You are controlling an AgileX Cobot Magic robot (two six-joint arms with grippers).
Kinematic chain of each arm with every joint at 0, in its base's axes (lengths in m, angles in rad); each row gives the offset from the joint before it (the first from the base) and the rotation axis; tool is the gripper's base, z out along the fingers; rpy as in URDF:
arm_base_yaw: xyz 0 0 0.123 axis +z
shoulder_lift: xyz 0 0 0 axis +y
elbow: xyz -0.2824 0 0.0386 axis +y
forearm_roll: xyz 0.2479 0 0.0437 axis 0.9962 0 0.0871
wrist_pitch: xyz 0 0 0 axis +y
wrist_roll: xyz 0.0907 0 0.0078 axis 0.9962 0 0.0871
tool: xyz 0 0 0 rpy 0 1.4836 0
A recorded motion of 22 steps. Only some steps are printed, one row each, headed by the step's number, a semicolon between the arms.
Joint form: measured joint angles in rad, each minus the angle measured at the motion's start. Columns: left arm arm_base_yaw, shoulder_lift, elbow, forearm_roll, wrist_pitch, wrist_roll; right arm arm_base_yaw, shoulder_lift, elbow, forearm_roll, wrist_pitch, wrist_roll.
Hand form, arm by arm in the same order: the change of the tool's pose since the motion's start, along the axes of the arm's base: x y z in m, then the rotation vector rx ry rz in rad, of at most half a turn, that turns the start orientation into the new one. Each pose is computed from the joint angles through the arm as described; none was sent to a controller.
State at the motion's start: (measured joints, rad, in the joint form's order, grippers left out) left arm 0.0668 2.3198 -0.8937 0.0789 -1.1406 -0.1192; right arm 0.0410 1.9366 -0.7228 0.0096 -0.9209 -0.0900
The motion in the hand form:
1: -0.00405 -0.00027 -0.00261 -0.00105 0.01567 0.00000; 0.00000 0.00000 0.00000 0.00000 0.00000 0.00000
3: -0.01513 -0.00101 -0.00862 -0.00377 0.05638 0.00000; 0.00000 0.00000 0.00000 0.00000 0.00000 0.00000
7: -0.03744 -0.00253 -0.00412 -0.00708 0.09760 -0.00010; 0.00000 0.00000 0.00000 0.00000 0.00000 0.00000
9: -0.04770 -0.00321 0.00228 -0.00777 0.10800 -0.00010; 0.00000 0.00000 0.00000 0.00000 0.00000 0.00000
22: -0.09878 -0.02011 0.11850 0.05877 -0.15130 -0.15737; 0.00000 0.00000 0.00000 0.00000 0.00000 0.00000
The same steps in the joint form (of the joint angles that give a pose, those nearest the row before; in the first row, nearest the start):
1: 0.0000 0.0000 0.0157 0.0000 0.0000 0.0000; 0.0000 0.0000 0.0000 0.0000 0.0000 0.0000
3: 0.0000 -0.0021 0.0586 0.0000 0.0000 0.0000; 0.0000 0.0000 0.0000 0.0000 0.0000 0.0000
7: 0.0000 -0.0530 0.1579 0.0000 -0.0070 0.0000; 0.0000 0.0000 0.0000 0.0000 0.0000 0.0000
9: 0.0000 -0.0909 0.2062 0.0000 -0.0070 0.0000; 0.0000 0.0000 0.0000 0.0000 0.0000 0.0000
22: 0.0000 -0.5764 0.4282 0.1645 -0.0070 0.0000; 0.0000 0.0000 0.0000 0.0000 0.0000 0.0000

